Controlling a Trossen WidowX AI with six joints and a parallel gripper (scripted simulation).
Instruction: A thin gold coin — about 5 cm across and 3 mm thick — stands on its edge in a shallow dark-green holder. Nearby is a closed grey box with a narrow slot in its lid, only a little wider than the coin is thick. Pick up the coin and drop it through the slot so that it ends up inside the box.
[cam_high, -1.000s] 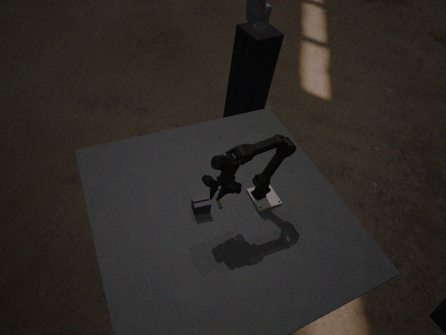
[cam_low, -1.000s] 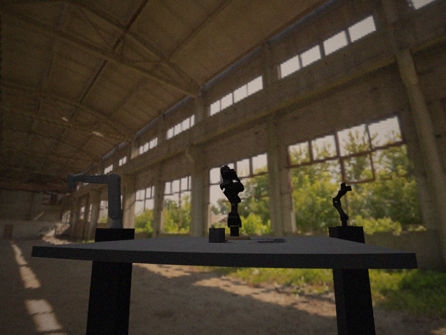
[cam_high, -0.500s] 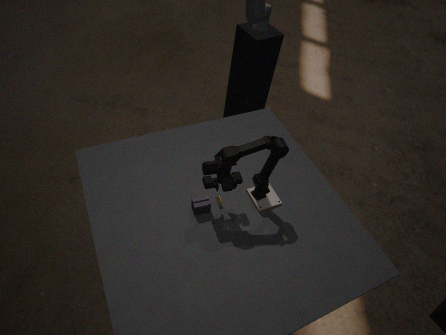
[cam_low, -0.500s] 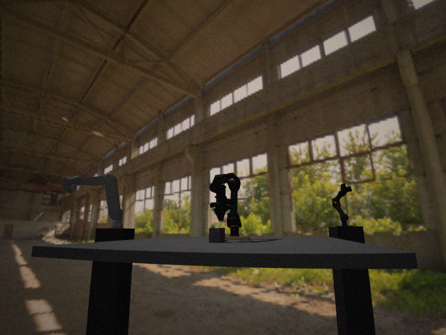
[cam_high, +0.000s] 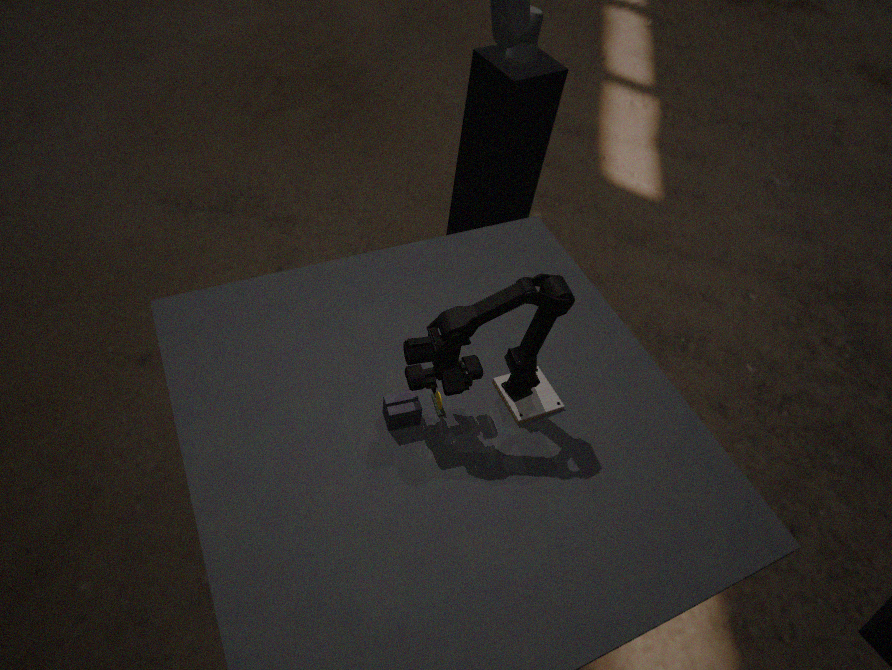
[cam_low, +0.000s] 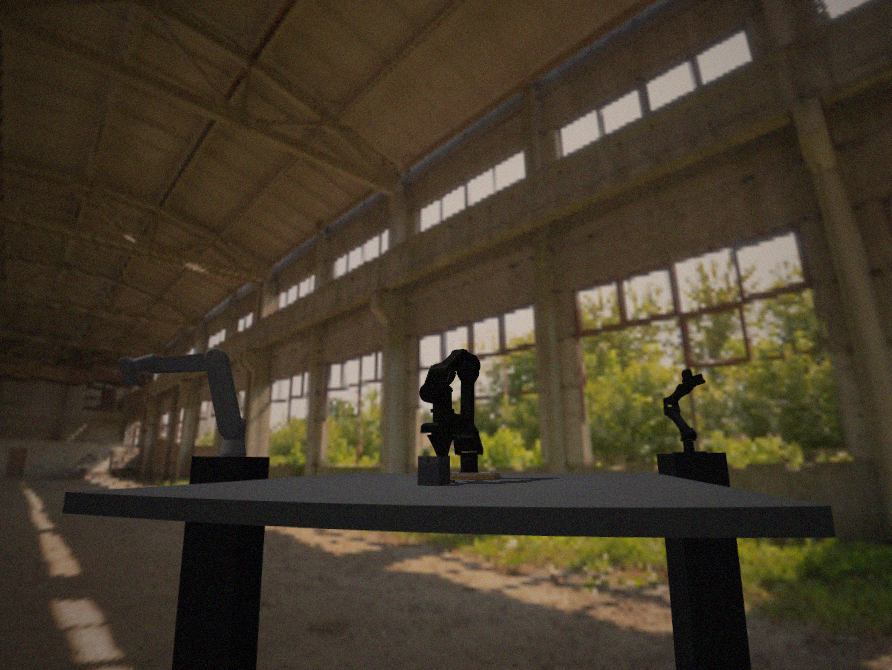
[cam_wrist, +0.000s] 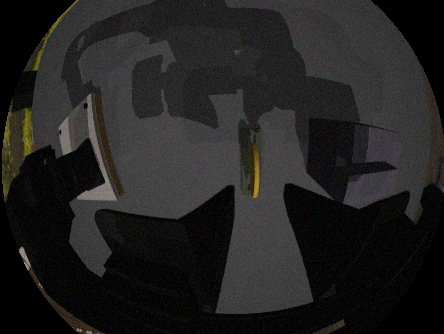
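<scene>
Now: gripper tip 4 cm above the gold coin.
</scene>
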